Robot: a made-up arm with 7 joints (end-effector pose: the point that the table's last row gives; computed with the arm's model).
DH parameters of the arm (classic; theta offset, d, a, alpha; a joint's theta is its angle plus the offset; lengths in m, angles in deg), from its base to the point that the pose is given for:
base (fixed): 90 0.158 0 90
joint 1: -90 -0.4 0.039 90
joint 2: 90 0.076 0.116 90
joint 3: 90 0.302 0.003 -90
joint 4: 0 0.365 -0.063 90
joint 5: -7.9 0 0.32 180
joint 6: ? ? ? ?
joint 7: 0 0.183 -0.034 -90
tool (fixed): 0 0.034 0 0
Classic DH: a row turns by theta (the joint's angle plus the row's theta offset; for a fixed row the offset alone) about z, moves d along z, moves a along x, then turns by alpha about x.
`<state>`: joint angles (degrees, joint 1 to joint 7).
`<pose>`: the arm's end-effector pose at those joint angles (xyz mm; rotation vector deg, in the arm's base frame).
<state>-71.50 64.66 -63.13 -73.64 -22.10 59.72 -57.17</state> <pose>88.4 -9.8 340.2 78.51 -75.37 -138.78</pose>
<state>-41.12 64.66 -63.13 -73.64 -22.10 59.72 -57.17</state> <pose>88.4 -100.6 310.2 -74.75 35.20 148.73</pose>
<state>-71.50 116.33 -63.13 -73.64 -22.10 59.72 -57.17</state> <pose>-165.7 322.0 451.2 104.58 -31.26 -96.57</pose>
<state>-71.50 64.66 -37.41 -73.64 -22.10 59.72 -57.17</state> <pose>62.5 -82.2 384.3 -83.38 45.94 136.12</pose>
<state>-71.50 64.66 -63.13 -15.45 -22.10 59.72 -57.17</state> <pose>-107.7 73.6 365.3 126.39 -48.35 -78.45</pose>
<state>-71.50 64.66 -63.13 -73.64 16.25 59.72 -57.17</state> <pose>216.2 -187.9 501.6 -79.50 85.20 99.26</pose>
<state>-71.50 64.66 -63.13 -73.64 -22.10 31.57 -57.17</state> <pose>185.6 -27.0 342.1 -80.76 84.35 111.04</pose>
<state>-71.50 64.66 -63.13 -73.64 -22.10 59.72 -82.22</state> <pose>69.6 -10.2 331.0 101.07 -68.52 -112.16</pose>
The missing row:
joint 6: 82.1 0.112 0.078 90
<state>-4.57 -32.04 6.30 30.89 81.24 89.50 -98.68</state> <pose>-800.7 -104.4 281.3 -36.07 130.48 -24.60</pose>
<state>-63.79 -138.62 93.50 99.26 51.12 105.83 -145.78</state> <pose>-695.7 30.0 -137.1 -38.85 34.93 10.13</pose>
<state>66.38 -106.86 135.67 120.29 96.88 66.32 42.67</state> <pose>-869.4 770.5 191.8 -118.33 52.88 112.50</pose>
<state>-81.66 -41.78 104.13 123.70 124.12 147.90 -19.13</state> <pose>-442.3 -522.6 -334.5 40.42 -75.41 108.66</pose>
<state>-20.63 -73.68 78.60 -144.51 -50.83 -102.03 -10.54</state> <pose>-897.7 0.7 -253.6 87.09 -30.77 -102.51</pose>
